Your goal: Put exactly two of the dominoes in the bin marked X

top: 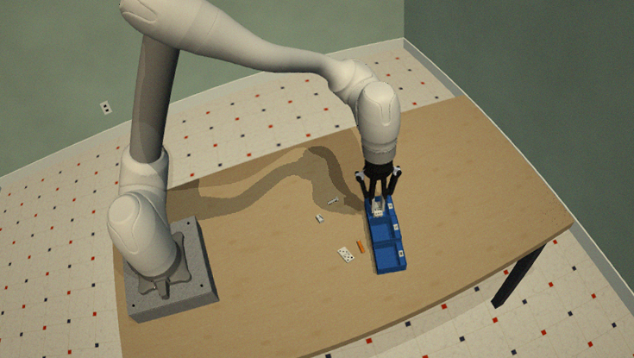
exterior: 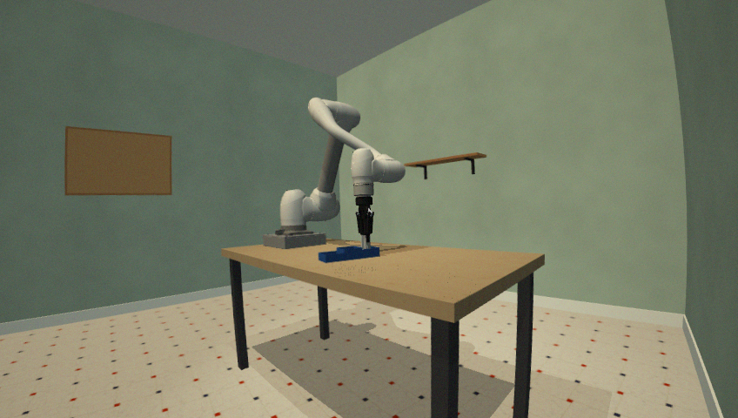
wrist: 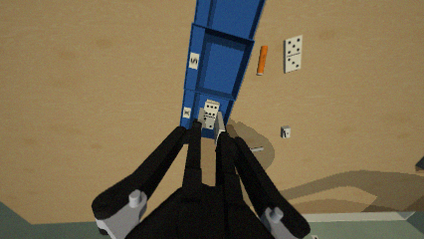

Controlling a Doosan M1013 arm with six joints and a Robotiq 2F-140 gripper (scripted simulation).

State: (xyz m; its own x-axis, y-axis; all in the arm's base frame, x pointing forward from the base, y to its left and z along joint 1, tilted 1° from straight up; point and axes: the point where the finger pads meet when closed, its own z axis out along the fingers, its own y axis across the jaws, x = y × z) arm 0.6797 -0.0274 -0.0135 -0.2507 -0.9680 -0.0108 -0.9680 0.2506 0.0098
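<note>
Now: the white domino 50 mm below my hand. Round my hand: grey screw 100 mm behind, 100 mm to the left, 60 mm below; blue bin 10 mm behind, 80 mm to the right, 40 mm below; orange stick 90 mm behind, 90 mm to the right, 60 mm below.
</note>
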